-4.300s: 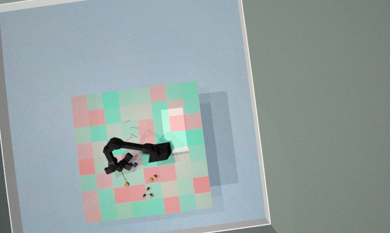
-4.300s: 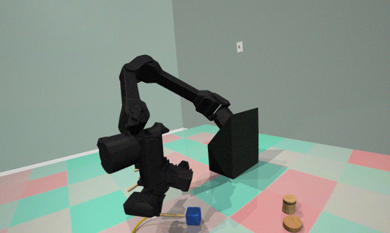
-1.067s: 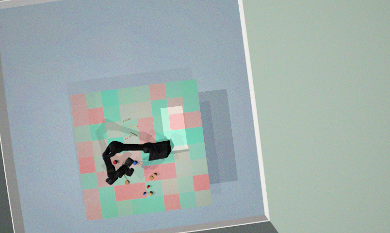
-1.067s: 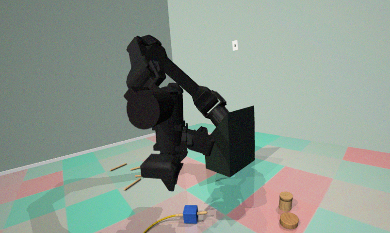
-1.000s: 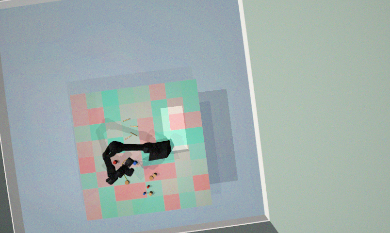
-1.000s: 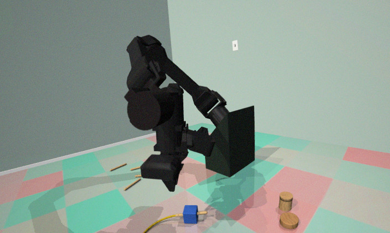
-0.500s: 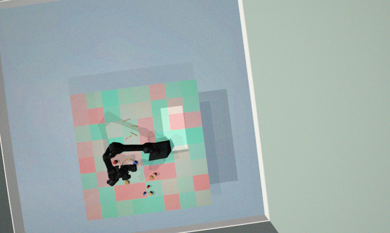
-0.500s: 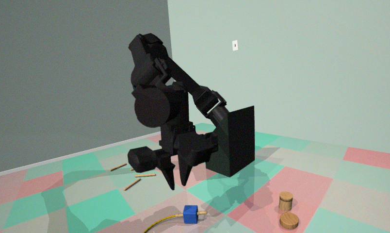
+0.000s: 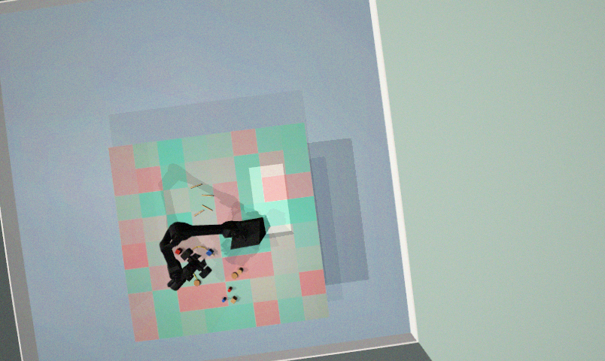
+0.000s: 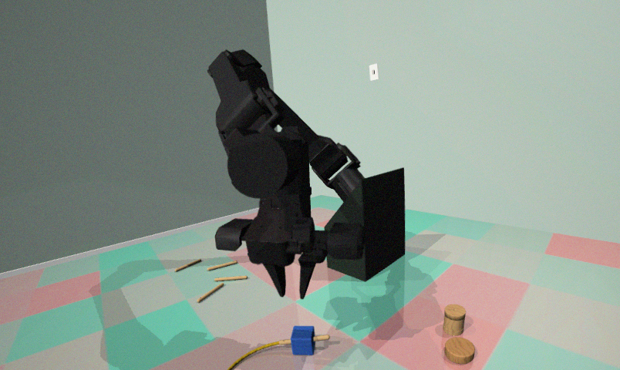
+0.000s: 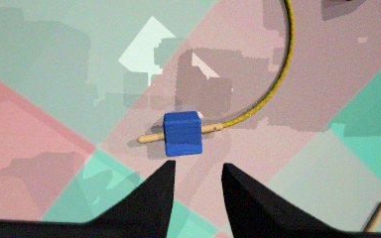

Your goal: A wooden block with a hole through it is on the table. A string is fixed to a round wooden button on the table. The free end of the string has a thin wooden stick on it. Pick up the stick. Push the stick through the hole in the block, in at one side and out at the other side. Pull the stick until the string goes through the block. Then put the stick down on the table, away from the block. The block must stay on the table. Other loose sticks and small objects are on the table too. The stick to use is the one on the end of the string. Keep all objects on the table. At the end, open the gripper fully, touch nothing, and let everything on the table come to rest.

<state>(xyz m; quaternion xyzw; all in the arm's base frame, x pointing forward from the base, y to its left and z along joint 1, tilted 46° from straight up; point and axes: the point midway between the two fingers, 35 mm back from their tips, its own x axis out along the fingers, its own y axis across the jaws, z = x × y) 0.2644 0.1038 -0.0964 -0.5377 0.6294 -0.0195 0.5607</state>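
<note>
Right now the blue block is 8 cm below my gripper tip and 1 cm behind it. Also, from my gripper tip: round wooden button (20 cm to the left, 9 cm below, 9 cm ahead); then thin wooden stick (8 cm below, 1 cm to the right); then red cube (19 cm ahead, 8 cm below, 2 cm to the right).
</note>
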